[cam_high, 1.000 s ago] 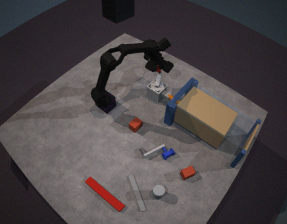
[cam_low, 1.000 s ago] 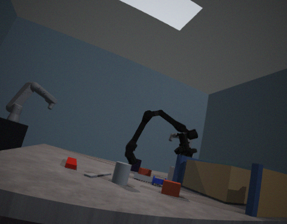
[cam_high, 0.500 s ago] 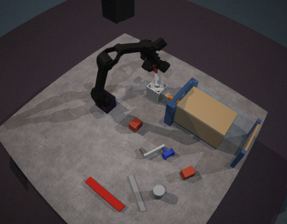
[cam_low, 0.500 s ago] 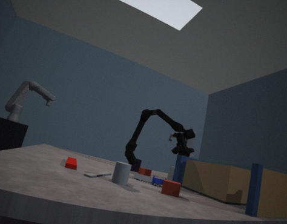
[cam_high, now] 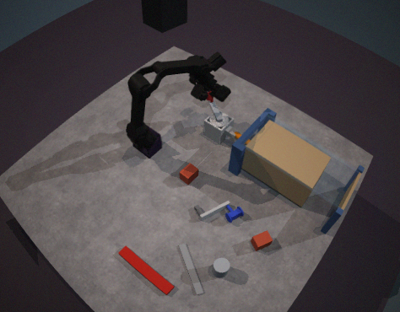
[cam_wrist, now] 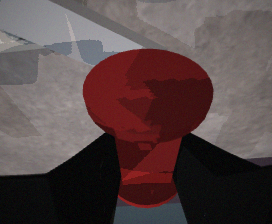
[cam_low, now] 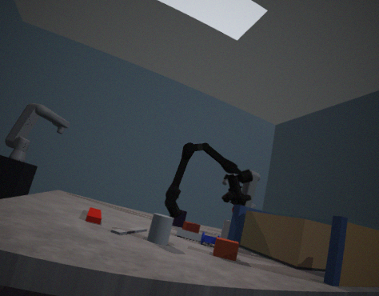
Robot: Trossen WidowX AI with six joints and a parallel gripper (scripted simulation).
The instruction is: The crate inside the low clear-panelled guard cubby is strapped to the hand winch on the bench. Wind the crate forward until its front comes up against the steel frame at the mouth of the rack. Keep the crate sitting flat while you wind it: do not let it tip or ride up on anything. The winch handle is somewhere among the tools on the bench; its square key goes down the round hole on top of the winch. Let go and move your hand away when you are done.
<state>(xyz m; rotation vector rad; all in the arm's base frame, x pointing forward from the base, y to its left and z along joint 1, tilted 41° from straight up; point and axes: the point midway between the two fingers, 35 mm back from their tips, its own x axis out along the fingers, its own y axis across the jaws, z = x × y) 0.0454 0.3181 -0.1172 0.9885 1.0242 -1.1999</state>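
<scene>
The winch handle with red knob lies 3 cm ahead of my gripper tip, 3 cm to the right of it and 3 cm below it. Also, from my gripper tip: blue t-shaped piece: 40 cm ahead, 30 cm to the right, 12 cm below; then grey strip: 46 cm ahead, 57 cm to the right, 13 cm below; then grey winch: 8 cm ahead, 7 cm to the right, 10 cm below.
</scene>
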